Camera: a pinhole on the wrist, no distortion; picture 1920 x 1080 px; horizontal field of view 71.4 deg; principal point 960.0 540.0 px. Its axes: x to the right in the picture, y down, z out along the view. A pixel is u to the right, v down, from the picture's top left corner.
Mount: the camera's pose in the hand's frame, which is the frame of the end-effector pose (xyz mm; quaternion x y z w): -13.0 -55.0 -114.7 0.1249 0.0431 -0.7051 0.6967
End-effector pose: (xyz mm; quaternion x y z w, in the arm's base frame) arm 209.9 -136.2 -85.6 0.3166 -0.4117 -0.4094 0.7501
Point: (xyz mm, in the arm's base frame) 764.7 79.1 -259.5
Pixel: behind the camera
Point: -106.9 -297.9 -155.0
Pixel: 1262 782
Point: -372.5 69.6 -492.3
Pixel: outside the picture
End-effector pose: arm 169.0 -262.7 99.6 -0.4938 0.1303 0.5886 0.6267
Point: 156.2 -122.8 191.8
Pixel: 641 831
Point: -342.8 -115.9 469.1
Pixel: outside the picture
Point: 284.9 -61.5 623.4
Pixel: 1449 158
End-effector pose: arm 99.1 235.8 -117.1 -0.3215 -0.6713 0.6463 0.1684
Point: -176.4 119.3 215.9
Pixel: 1743 955
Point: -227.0 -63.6 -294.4
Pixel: 156 946
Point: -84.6 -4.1 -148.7
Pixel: 434 692
